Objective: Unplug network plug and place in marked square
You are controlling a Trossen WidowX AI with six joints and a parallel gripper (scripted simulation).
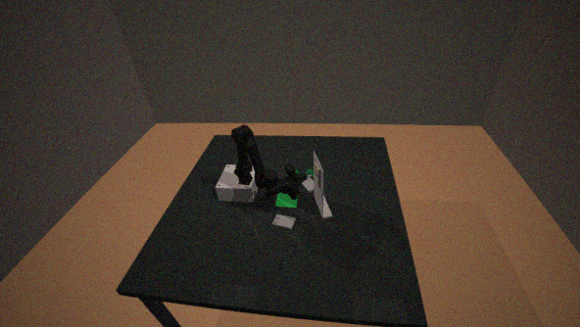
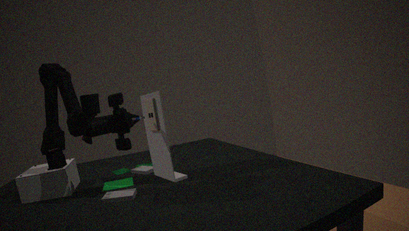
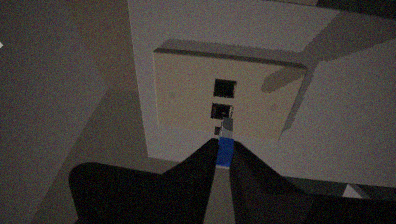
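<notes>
My gripper tip is now 240 mm above the green square, 140 mm past it and 60 mm to the right of it. Round my gripper tip: white panel (90 mm below, 60 mm ahead, 30 mm to the left); then network plug (10 mm ahead).
</notes>
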